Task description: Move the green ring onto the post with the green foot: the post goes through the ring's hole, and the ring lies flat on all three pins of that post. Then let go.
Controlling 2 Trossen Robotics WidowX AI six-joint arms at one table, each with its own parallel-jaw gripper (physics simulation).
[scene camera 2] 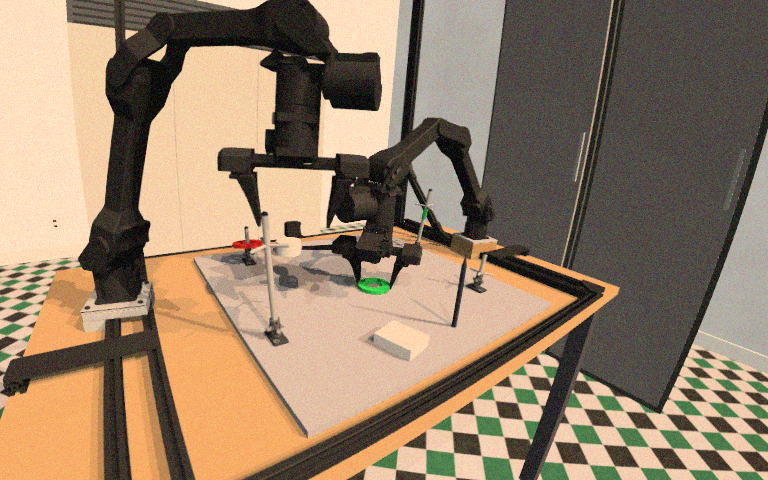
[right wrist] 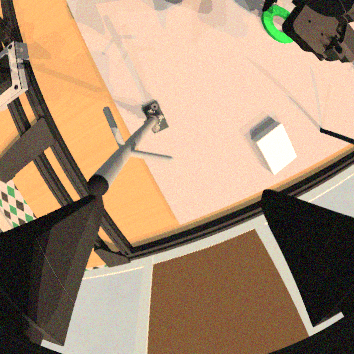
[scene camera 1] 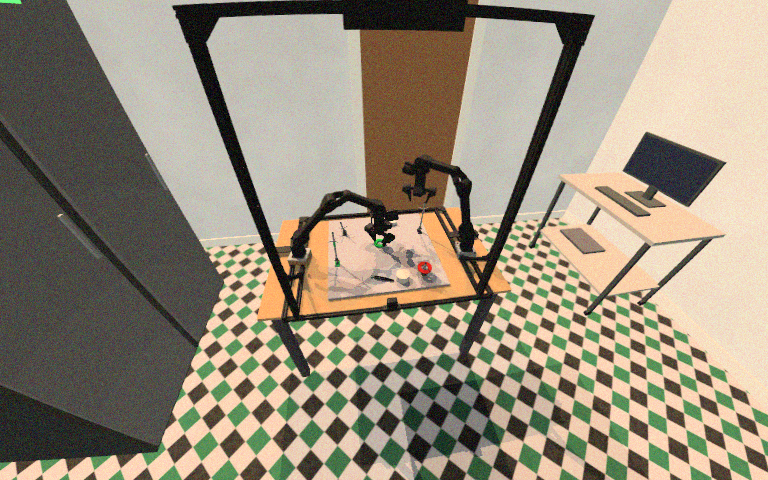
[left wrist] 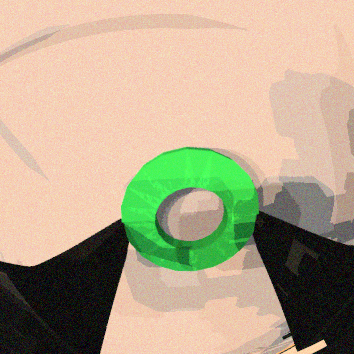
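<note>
The green ring lies flat at the mat's surface, near the middle. My left gripper points down with one fingertip against each side of the ring's outer edge; it is shut on the ring. The post with the green foot stands upright at the mat's left in scene camera 1; in scene camera 2 its foot is mostly hidden behind my left gripper. My right gripper is open and empty, high above the table.
A tall grey post stands below my right gripper. A red ring sits on a short post. A white cylinder, a white block, a dark rod and another short post are around.
</note>
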